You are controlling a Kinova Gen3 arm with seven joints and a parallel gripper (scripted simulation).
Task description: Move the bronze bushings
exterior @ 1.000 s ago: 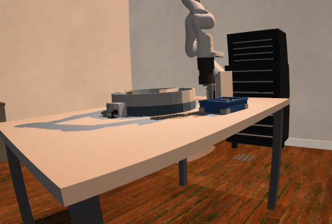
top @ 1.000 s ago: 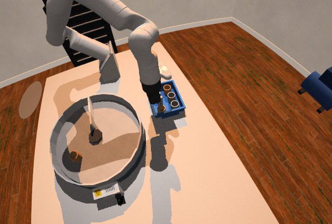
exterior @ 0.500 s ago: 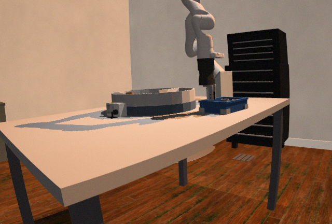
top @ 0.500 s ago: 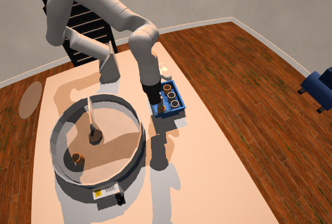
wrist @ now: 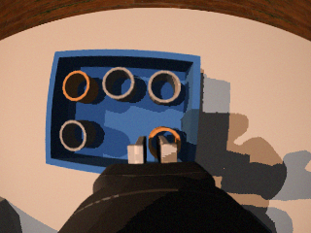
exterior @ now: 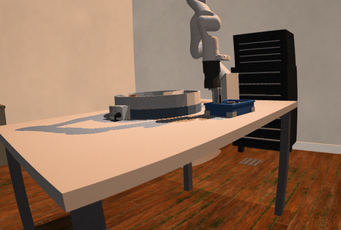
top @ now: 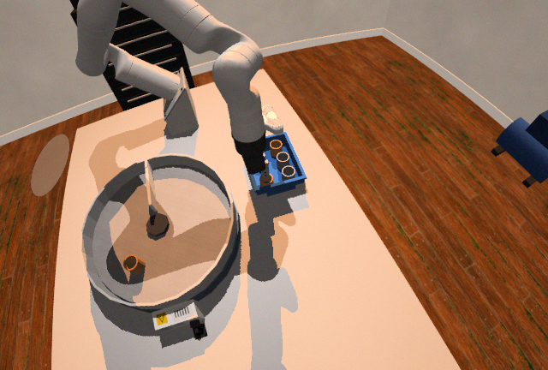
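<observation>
The blue crate is 40 mm behind my hand, 30 mm to the left of it and 40 mm below it. Round my hand: turntable disc 80 mm ahead, 310 mm to the right, 10 mm below.
</observation>
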